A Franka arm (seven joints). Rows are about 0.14 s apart.
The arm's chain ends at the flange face. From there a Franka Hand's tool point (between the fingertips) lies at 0.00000 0.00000 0.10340 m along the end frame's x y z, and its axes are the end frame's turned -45 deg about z.
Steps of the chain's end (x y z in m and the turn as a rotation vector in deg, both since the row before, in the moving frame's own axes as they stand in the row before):
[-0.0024, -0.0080, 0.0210, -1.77, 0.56, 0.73]
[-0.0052, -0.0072, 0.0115, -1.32, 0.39, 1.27]
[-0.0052, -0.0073, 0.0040, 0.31, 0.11, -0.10]
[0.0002, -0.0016, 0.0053, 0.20, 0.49, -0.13]
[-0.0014, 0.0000, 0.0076, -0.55, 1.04, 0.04]
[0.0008, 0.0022, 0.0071, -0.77, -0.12, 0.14]
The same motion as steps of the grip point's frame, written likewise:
[0.0024, -0.0044, 0.0209, -1.65, -0.86, 0.73]
[0.0002, -0.0066, 0.0115, -1.21, -0.66, 1.27]
[0.0020, -0.0091, 0.0040, 0.14, 0.30, -0.10]
[0.0022, -0.0006, 0.0053, -0.21, 0.49, -0.13]
[-0.0004, 0.0010, 0.0076, -1.12, 0.35, 0.04]
[-0.0021, 0.0029, 0.0071, -0.46, -0.63, 0.14]

